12 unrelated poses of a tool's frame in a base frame.
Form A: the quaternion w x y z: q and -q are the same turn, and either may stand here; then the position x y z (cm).
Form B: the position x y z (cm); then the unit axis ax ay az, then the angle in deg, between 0 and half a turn. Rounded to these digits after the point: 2 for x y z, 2 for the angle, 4 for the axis.
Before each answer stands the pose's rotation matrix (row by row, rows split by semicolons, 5 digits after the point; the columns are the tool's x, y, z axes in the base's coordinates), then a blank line. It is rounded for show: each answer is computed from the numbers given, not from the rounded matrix.
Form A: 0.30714 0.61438 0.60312 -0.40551 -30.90 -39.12 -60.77
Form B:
-0.05639 0.99020 -0.12779; 0.49200 -0.08381 -0.86655; -0.86877 -0.11174 -0.48245

-30.90 -39.12 -60.77 0.6456 0.6338 -0.4261 144.23
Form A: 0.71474 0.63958 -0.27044 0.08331 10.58 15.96 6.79
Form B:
0.83984 -0.46503 -0.28002; -0.22685 0.16799 -0.95933; 0.49316 0.86921 0.03559

10.58 15.96 6.79 0.9145 -0.3867 0.1191 88.76
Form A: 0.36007 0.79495 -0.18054 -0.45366 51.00 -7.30 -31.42
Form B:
0.52319 0.03966 -0.85129; -0.61374 -0.67551 -0.40867; -0.59126 0.73628 -0.32908

51.00 -7.30 -31.42 0.8521 -0.1935 -0.4863 137.79
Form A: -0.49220 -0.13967 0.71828 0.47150 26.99 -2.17 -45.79
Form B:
-0.47647 0.26350 -0.83878; -0.66478 0.51636 0.53984; 0.57536 0.81482 -0.07086

26.99 -2.17 -45.79 0.1605 -0.8251 -0.5417 121.03
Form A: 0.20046 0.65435 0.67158 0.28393 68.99 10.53 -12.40
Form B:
-0.06328 0.76507 0.64083; 0.99274 -0.01759 0.11902; 0.10233 0.64371 -0.75840

68.99 10.53 -12.40 0.6679 0.6855 0.2898 156.87
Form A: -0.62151 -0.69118 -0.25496 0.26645 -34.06 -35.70 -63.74
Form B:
0.72800 0.68365 -0.05141; 0.02124 -0.09745 -0.99501; -0.68525 0.72328 -0.08546

-34.06 -35.70 -63.74 0.8823 0.3254 -0.3401 103.15
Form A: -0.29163 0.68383 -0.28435 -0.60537 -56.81 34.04 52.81
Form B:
0.10534 -0.74198 -0.66209; -0.03581 -0.66819 0.74313; -0.99379 -0.05458 -0.09696

-56.81 34.04 52.81 -0.7149 0.2973 0.6329 146.09
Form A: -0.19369 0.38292 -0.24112 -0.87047 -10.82 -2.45 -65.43
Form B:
-0.63171 -0.52186 -0.57324; 0.15254 -0.80869 0.56811; -0.76005 0.27144 0.59047

-10.82 -2.45 -65.43 -0.3903 0.2458 0.8873 157.66
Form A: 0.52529 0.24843 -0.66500 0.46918 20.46 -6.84 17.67
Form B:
-0.32471 -0.82332 -0.46552; 0.16250 0.43631 -0.88500; 0.93175 -0.36301 -0.00788

20.46 -6.84 17.67 0.2920 -0.7815 0.5514 116.62
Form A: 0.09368 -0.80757 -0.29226 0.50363 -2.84 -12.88 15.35
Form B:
0.32188 0.37768 -0.86819; 0.56640 -0.81162 -0.14307; -0.75867 -0.44569 -0.47516

-2.84 -12.88 15.35 -0.8111 -0.2936 0.5059 169.25
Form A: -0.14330 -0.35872 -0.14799 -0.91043 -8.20 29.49 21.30
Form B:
-0.70157 -0.15476 0.69559; 0.36710 -0.91513 0.16666; 0.61077 0.37228 0.69884

-8.20 29.49 21.30 0.3625 0.1495 0.9199 163.52
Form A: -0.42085 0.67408 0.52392 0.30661 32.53 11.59 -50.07
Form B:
0.26300 0.96440 -0.02762; 0.44825 -0.09679 0.88865; 0.85434 -0.24609 -0.45775

32.53 11.59 -50.07 -0.7431 -0.5776 -0.3380 130.22
